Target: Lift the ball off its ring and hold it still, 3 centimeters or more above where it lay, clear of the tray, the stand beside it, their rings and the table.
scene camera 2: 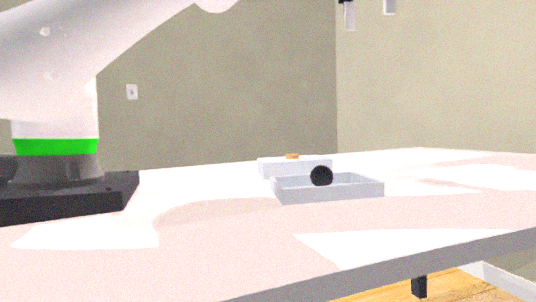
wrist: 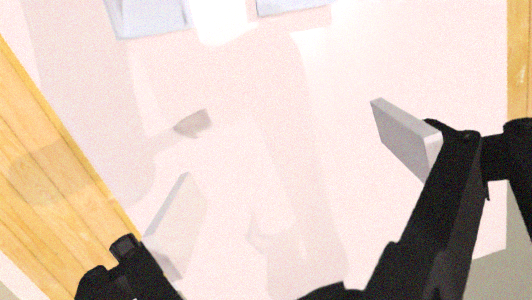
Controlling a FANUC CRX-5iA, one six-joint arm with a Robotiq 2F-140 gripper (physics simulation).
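Places are measured from the arm's base along level axes (x ahead, y left, z up), in centimetres.
Pixels of known places: gripper, fingertip midpoint: (scene camera 2: 367, 22) (wrist: 283, 156); arm's base, origin of the base link: (scene camera 2: 60, 182).
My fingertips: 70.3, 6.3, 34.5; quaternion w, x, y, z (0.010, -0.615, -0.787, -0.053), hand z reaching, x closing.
Note:
Ahead of a thing's pixels: the offset from my fingertips to its top centre, as dx, dy, dz. "spot": to the spot under its first point. Level surfaces: height alone.
The black ball @[-18.2, -15.4, -33.0] (scene camera 2: 321, 175) sits in the pale blue-grey tray @[-18.2, -15.4, -35.9] (scene camera 2: 332, 194), showing above its front wall; the ring under it is hidden. The stand (scene camera 2: 270, 169), a white block with an orange ring @[-18.6, +8.6, -33.0] (scene camera 2: 292, 156) on top, is behind the tray. My gripper (scene camera 2: 369, 13) (wrist: 283, 156) is open and empty, high above the table and right of the tray in the scene view; its fingertips show at the top edge. In the wrist view, parts of two pale blue objects @[spot: -11.0, -16.0, -38.4] (wrist: 150, 20) @[spot: -9.8, +7.6, -34.2] (wrist: 290, 5) show at the top edge; the ball does not show there.
The white arm (scene camera 2: 75, 45) rises from its dark base (scene camera 2: 60, 202) on the left of the table @[dz -38.7] (scene camera 2: 210, 260) (wrist: 360, 225). The table's grey front edge (scene camera 2: 380, 276) crosses the lower right. Wooden floor (wrist: 45, 165) shows beyond the table's edges. Shadows lie on the table top.

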